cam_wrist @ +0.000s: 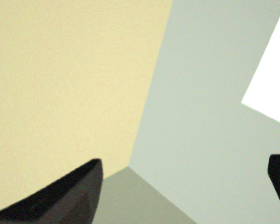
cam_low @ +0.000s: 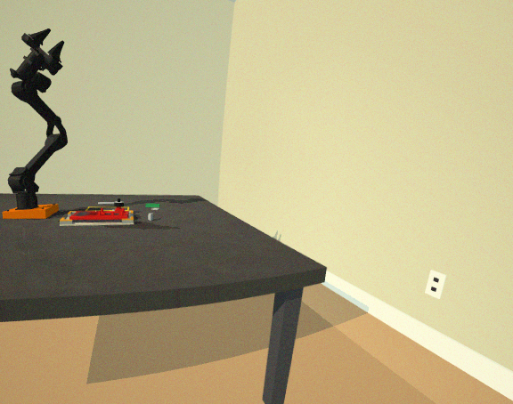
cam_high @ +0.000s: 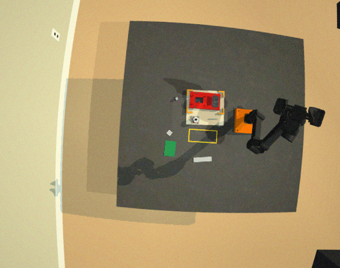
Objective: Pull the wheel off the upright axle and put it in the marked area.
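Right now my gripper tip is 27 cm short of the wheel, 5 cm to the right of it and 65 cm above it. Round my gripper tip: grey bar: 18 cm ahead, 30 cm to the left, 69 cm below; then upright axle: 27 cm ahead, 5 cm to the left, 66 cm below.
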